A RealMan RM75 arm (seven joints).
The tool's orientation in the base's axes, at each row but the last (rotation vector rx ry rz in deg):
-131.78 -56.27 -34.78
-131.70 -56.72 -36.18
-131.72 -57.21 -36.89
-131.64 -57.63 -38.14
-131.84 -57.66 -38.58
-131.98 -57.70 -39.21
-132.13 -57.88 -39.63
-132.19 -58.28 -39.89
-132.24 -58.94 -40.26
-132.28 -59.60 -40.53
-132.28 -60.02 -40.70
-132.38 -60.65 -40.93
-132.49 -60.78 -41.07
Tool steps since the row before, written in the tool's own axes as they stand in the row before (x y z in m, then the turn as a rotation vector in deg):
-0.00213 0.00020 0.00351 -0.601 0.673 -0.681
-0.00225 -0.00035 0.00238 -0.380 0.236 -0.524
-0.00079 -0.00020 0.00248 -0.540 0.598 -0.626
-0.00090 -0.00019 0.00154 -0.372 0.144 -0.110
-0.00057 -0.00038 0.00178 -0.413 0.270 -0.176
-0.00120 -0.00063 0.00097 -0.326 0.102 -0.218
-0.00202 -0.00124 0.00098 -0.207 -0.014 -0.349
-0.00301 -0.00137 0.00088 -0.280 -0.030 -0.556
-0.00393 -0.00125 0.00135 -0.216 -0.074 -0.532
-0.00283 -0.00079 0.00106 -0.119 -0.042 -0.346
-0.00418 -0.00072 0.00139 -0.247 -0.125 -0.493
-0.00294 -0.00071 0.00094 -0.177 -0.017 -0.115
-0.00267 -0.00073 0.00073 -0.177 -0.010 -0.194
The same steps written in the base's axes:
-0.00055 0.00109 -0.00393 0.006 -1.129 -0.065
-0.00118 0.00061 -0.00301 -0.159 -0.665 0.085
-0.00012 0.00132 -0.00225 -0.001 -1.019 -0.043
-0.00035 0.00065 -0.00164 -0.136 -0.341 -0.191
-0.00023 0.00108 -0.00156 -0.079 -0.477 -0.202
-0.00097 0.00039 -0.00130 -0.166 -0.362 -0.073
-0.00191 0.00033 -0.00168 -0.217 -0.318 0.128
-0.00261 -0.00017 -0.00221 -0.322 -0.478 0.238
-0.00291 -0.00043 -0.00319 -0.313 -0.404 0.271
-0.00197 -0.00034 -0.00240 -0.187 -0.255 0.189
-0.00259 -0.00089 -0.00352 -0.361 -0.367 0.234
-0.00197 -0.00056 -0.00241 -0.142 -0.156 -0.024
-0.00188 -0.00054 -0.00209 -0.156 -0.209 0.033

